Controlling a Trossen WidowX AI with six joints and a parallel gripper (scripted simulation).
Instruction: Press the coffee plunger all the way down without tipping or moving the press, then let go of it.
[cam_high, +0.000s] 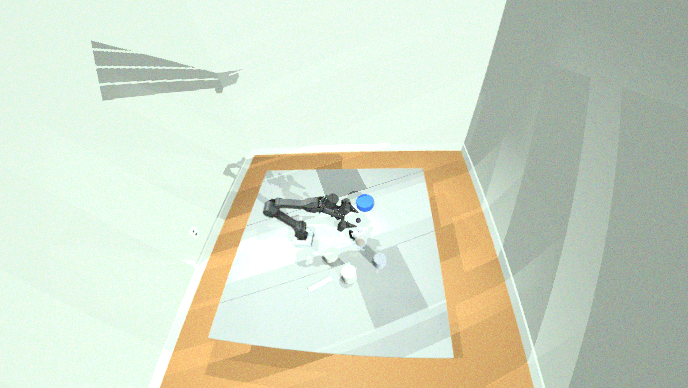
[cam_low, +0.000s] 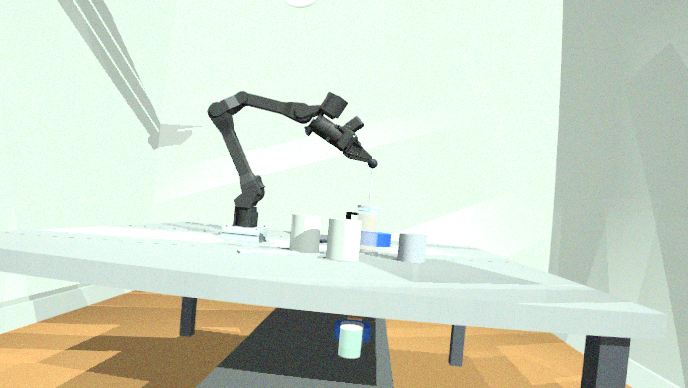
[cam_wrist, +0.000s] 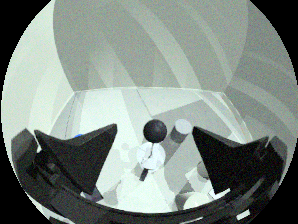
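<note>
Right now the coffee press is 140 mm below my gripper tip, 10 mm to the left of it and 10 mm behind it. Round my gripper tip: flat white strip: 280 mm to the right, 270 mm below, 210 mm behind; pale cup: 530 mm below, 20 mm to the right, 20 mm behind.
</note>
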